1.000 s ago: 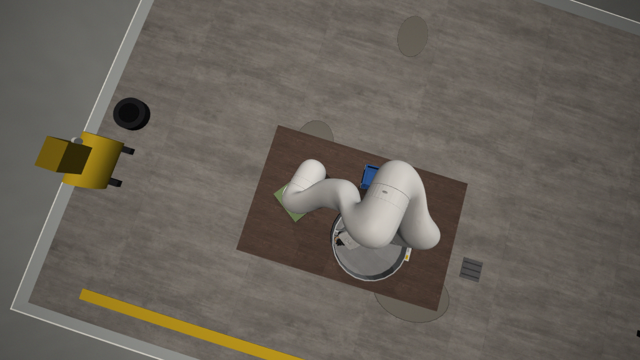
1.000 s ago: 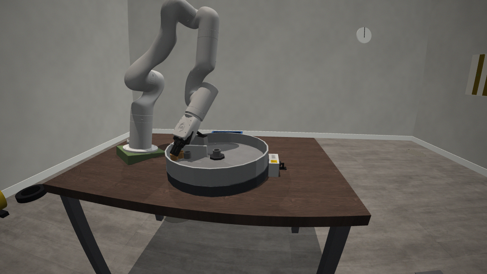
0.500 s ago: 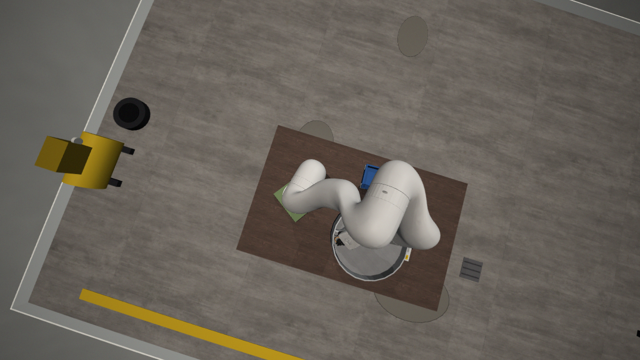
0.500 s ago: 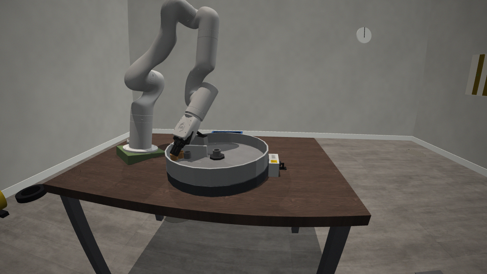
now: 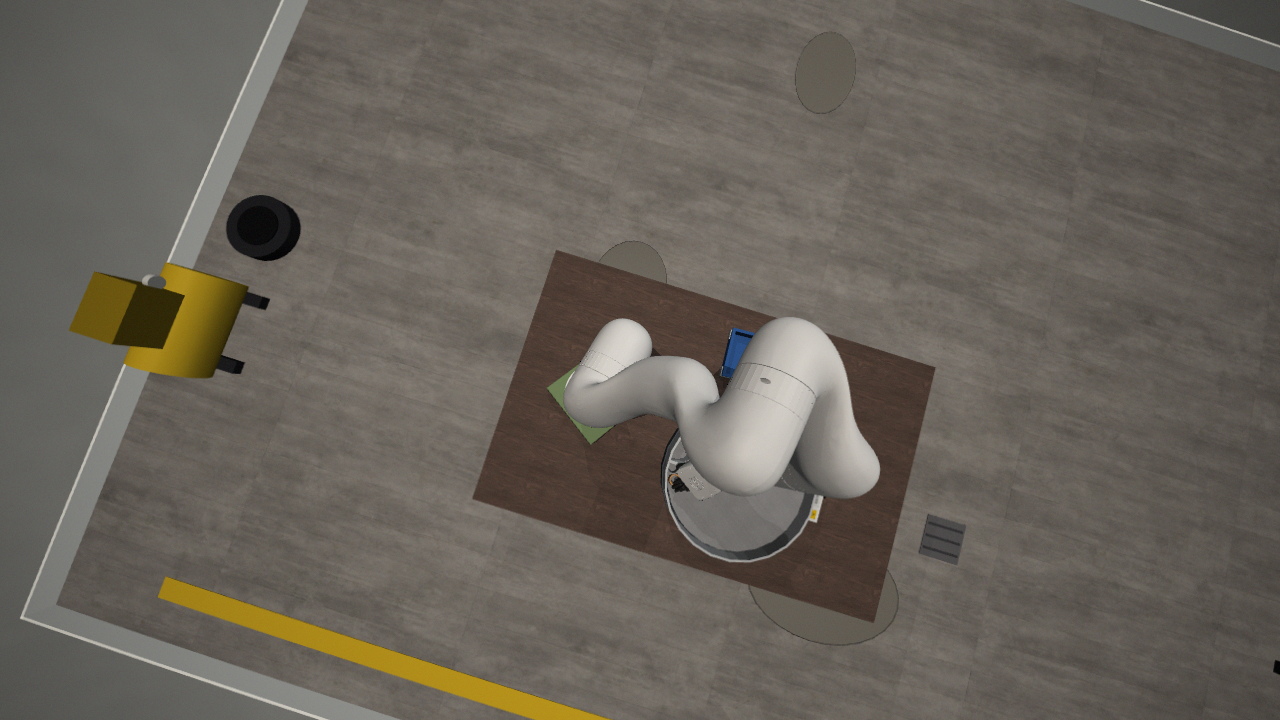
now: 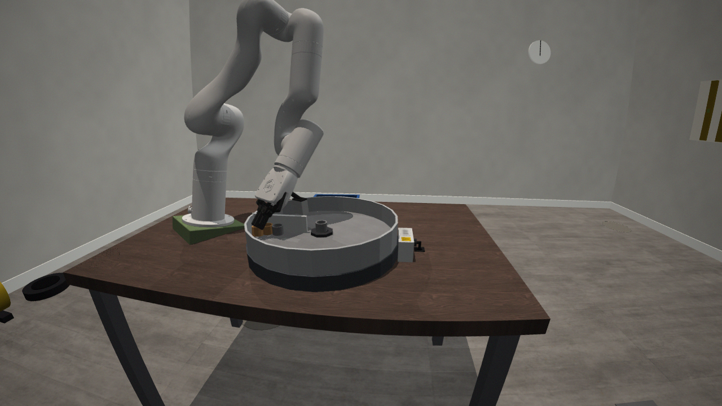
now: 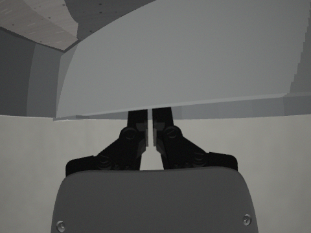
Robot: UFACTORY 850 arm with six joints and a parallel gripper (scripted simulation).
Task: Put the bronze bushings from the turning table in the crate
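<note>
Now: the blue crate 37 cm to the left of my hand, 21 cm ahead of it and 8 cm below it. The rest, counted from my hand: grey turning table 17 cm ahead, 5 cm below, 2 cm to the left.
</note>
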